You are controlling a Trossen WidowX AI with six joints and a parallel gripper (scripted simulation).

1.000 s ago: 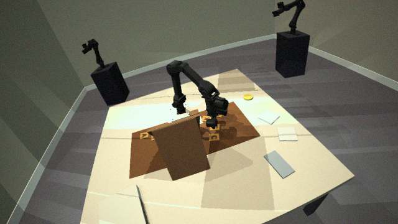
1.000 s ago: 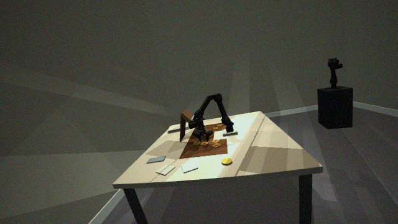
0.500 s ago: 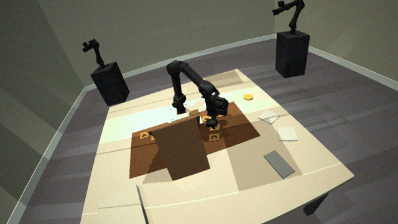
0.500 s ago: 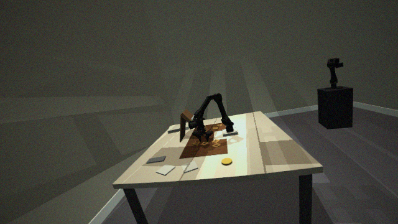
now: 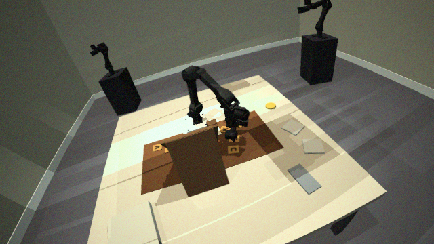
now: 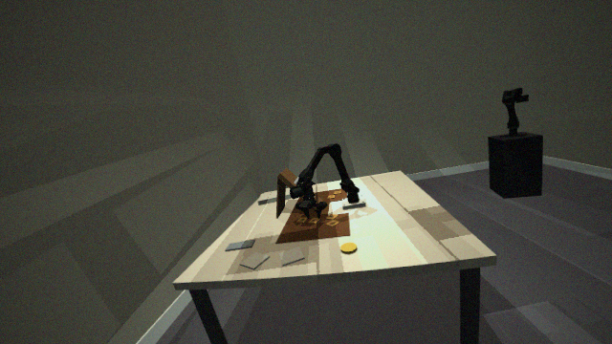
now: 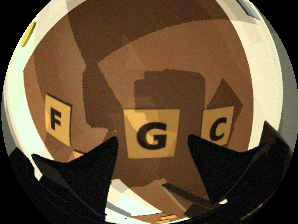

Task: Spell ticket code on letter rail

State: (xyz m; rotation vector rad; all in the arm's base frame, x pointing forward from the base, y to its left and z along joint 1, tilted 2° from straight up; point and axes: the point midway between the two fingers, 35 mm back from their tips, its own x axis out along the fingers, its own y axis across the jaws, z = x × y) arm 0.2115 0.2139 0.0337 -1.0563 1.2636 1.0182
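Now: the orange tile marked g 10 mm below my gripper tip. Also, from my gripper tip: tile marked f 120 mm behind, 40 mm to the left, 10 mm below; brown mat 10 mm behind, 180 mm to the right, 20 mm below; tile marked c 80 mm ahead, 20 mm to the right, 10 mm below.
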